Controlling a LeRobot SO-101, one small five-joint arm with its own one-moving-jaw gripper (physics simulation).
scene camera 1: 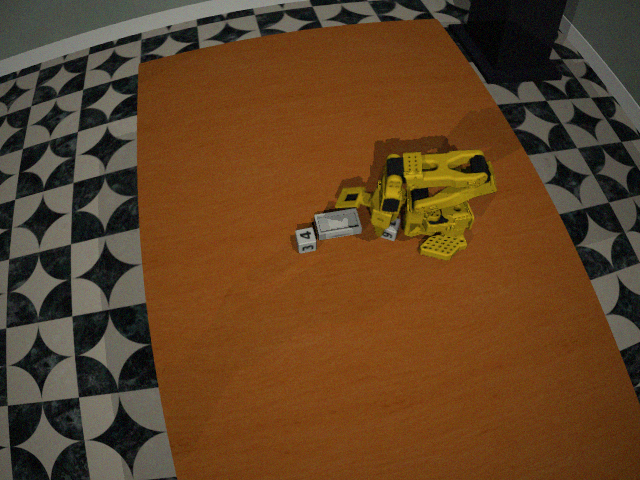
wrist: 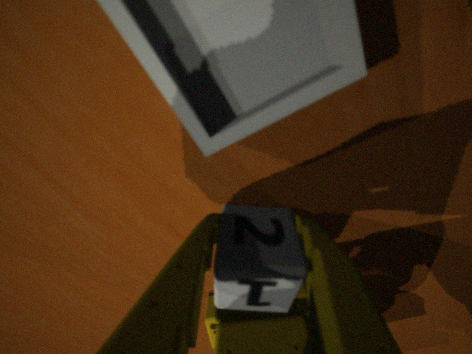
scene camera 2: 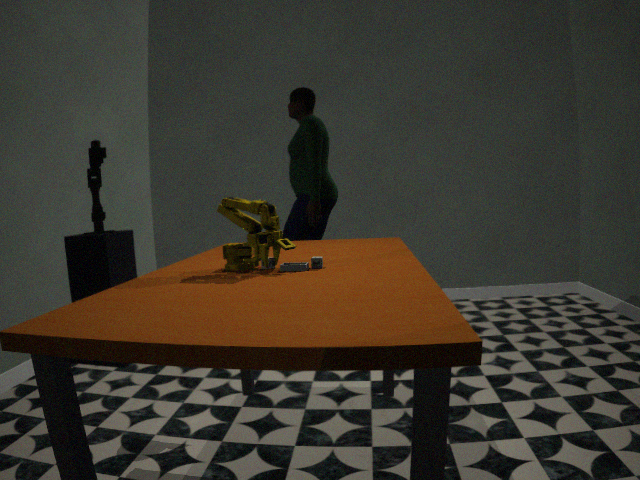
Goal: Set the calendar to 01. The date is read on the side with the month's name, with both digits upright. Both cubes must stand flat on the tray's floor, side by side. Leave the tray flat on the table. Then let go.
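Observation:
My gripper [wrist: 261, 225] is shut on a white cube [wrist: 260, 245] [scene camera 1: 390, 230], one jaw pressing on each side. In the wrist view this cube shows a 2 on the face toward the tray and a 1 on the face below it in the picture; in scene camera 1 part of a 9 or 6 shows under the gripper. The cube is at table level, near the arm's base. The grey-white tray [wrist: 280, 120] [scene camera 1: 338, 235] [scene camera 2: 294, 267] lies flat, a short way from the held cube. A second white cube [scene camera 1: 306, 240] [scene camera 2: 316, 262] stands beyond the tray's far end, showing 4 and 3.
The yellow arm's base [scene camera 1: 439, 219] [scene camera 2: 236, 257] stands close behind the held cube on the orange wooden table [scene camera 1: 310, 335] [scene camera 2: 289, 310]. A dark pedestal [scene camera 1: 516, 41] [scene camera 2: 100, 258] stands beyond the table. A person [scene camera 2: 312, 155] stands behind the table.

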